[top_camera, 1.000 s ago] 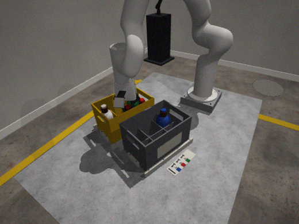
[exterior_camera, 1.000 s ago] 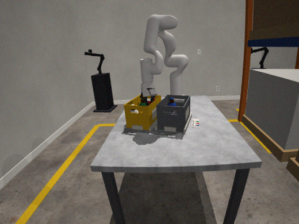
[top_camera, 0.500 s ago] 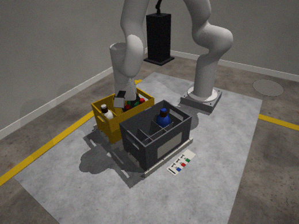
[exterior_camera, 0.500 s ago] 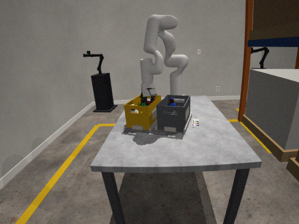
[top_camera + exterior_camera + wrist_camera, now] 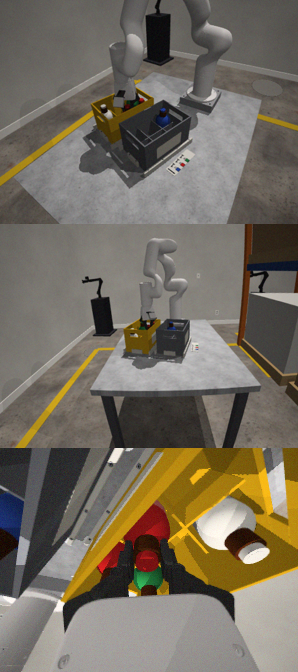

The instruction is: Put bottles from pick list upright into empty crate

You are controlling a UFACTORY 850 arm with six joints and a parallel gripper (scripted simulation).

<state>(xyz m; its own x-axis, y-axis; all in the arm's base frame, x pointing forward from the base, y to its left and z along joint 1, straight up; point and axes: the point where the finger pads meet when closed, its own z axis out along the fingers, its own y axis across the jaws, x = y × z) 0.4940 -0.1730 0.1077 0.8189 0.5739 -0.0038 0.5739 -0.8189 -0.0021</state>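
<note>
Now: hand 70 mm above the red bottle. Also, from my hand: green-label bottle: 100 mm behind, 70 mm to the right, 70 mm below; then white-label bottle: 70 mm ahead, 110 mm to the right, 70 mm below; then yellow crate: 10 mm behind, 40 mm to the right, 80 mm below.
</note>
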